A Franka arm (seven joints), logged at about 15 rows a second.
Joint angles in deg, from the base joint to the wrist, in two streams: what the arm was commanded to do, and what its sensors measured. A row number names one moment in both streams.
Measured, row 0: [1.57 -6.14 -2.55 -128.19 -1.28 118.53 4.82]
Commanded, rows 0 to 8: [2.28 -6.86 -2.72 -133.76 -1.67 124.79 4.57]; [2.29 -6.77 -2.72 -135.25 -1.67 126.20 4.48]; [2.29 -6.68 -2.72 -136.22 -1.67 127.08 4.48]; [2.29 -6.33 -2.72 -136.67 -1.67 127.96 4.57]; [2.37 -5.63 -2.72 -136.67 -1.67 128.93 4.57]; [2.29 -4.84 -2.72 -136.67 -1.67 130.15 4.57]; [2.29 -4.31 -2.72 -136.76 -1.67 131.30 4.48]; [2.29 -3.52 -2.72 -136.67 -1.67 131.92 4.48]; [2.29 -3.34 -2.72 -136.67 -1.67 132.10 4.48]
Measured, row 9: [1.89 -4.26 -2.53 -136.08 -1.28 129.75 4.77]
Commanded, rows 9 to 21: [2.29 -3.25 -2.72 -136.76 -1.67 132.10 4.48]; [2.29 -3.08 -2.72 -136.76 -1.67 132.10 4.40]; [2.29 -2.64 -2.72 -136.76 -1.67 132.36 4.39]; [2.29 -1.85 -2.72 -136.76 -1.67 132.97 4.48]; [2.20 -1.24 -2.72 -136.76 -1.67 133.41 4.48]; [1.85 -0.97 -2.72 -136.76 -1.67 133.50 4.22]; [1.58 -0.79 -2.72 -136.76 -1.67 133.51 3.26]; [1.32 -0.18 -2.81 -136.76 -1.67 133.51 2.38]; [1.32 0.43 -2.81 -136.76 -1.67 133.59 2.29]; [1.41 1.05 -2.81 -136.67 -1.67 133.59 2.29]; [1.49 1.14 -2.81 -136.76 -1.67 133.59 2.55]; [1.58 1.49 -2.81 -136.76 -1.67 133.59 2.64]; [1.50 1.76 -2.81 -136.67 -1.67 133.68 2.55]
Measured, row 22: [1.82 1.20 -2.87 -136.12 -1.28 132.07 3.27]
